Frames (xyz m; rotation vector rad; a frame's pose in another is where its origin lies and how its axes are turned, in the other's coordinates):
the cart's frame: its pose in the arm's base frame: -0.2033 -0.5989 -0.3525 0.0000 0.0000 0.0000
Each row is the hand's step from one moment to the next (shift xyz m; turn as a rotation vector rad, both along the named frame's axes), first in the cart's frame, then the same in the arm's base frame.
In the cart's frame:
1: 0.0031 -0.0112 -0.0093 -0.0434 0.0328 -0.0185
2: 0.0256 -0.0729 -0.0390 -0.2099 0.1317 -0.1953
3: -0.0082 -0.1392 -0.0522 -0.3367 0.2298 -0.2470
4: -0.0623 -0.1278 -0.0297 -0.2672 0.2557 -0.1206
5: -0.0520 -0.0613 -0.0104 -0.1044 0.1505 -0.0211
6: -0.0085 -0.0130 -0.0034 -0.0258 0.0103 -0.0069
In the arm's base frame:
1: 0.0031 -0.0112 -0.0093 -0.0434 0.0328 -0.0185
2: 0.0256 -0.0729 -0.0390 -0.2099 0.1317 -0.1953
3: -0.0082 -0.1392 -0.0522 -0.3367 0.2298 -0.2470
4: -0.0623 -0.1278 -0.0297 -0.2672 0.2557 -0.1206
5: -0.0520 -0.0613 -0.0104 -0.1044 0.1505 -0.0211
6: -0.0085 -0.0130 -0.0034 -0.0258 0.0103 -0.0069

